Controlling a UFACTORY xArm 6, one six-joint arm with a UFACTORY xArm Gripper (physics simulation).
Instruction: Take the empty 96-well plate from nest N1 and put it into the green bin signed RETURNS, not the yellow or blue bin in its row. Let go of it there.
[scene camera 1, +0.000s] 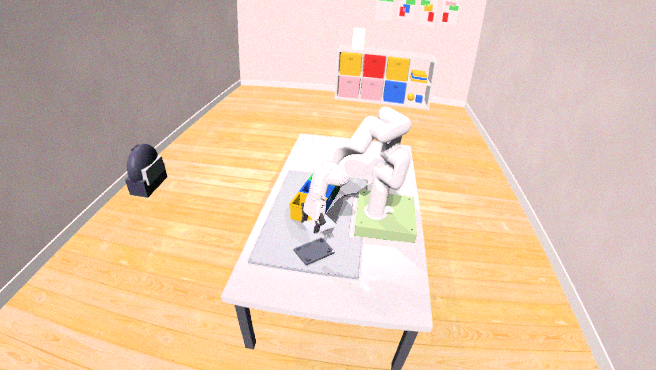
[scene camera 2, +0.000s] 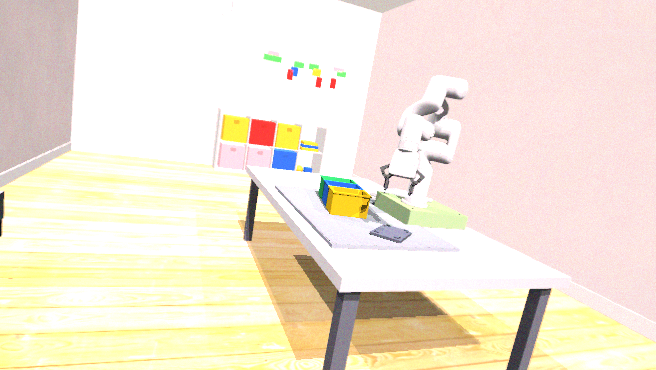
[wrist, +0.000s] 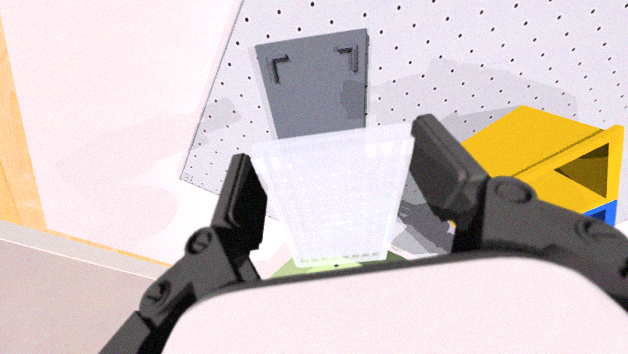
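Seen in the pictures: gripper, fingertip midpoint: (scene camera 1: 309, 227) (scene camera 2: 397, 193) (wrist: 330, 155); arm's base at its link origin: (scene camera 1: 375, 212) (scene camera 2: 414, 203).
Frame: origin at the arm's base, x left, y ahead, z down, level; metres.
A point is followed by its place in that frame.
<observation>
My gripper (scene camera 1: 311, 223) @(z -0.106, x 0.258, y 0.347 m) (scene camera 2: 398, 190) @(z -0.106, x 0.258, y 0.347 m) (wrist: 330, 155) @(z -0.106, x 0.258, y 0.347 m) is shut on the clear-white 96-well plate (scene camera 1: 325, 224) @(z -0.109, x 0.239, y 0.276 m) (wrist: 340, 200) @(z -0.106, x 0.236, y 0.320 m), one dark finger at each side. It holds the plate above the board, apart from the nest. The dark grey nest N1 (scene camera 1: 314, 251) @(z 0.049, x 0.257, y 0.322 m) (scene camera 2: 391, 233) @(z 0.049, x 0.270, y 0.343 m) (wrist: 320, 95) @(z 0.049, x 0.256, y 0.346 m) is empty, its corner brackets showing. The green bin (scene camera 1: 310, 178) @(z -0.034, x -0.266, y 0.358 m) (scene camera 2: 324, 184) @(z -0.022, x -0.215, y 0.383 m) is at the far end of the bin row, partly hidden by the arm in scene camera 1 and not showing in the wrist view. Its sign cannot be read.
The blue bin (scene camera 1: 309, 187) @(z 0.003, x -0.226, y 0.362 m) (scene camera 2: 345, 185) @(z -0.028, x -0.194, y 0.279 m) (wrist: 607, 214) @(z -0.039, x -0.144, y 0.401 m) is in the middle of the row; the yellow bin (scene camera 1: 296, 210) @(z -0.007, x 0.011, y 0.424 m) (scene camera 2: 347, 202) @(z 0.000, x 0.021, y 0.396 m) (wrist: 530, 140) @(z 0.003, x 0.012, y 0.421 m) is nearest the nest. The perforated board (scene camera 1: 272, 245) @(z 0.060, x 0.215, y 0.531 m) (scene camera 2: 345, 240) @(z 0.062, x 0.297, y 0.565 m) lies under them. The arm stands on a pale green block (scene camera 1: 385, 231) @(z 0.016, x 0.136, y -0.038 m) (scene camera 2: 437, 219) @(z 0.034, x 0.135, y -0.032 m).
</observation>
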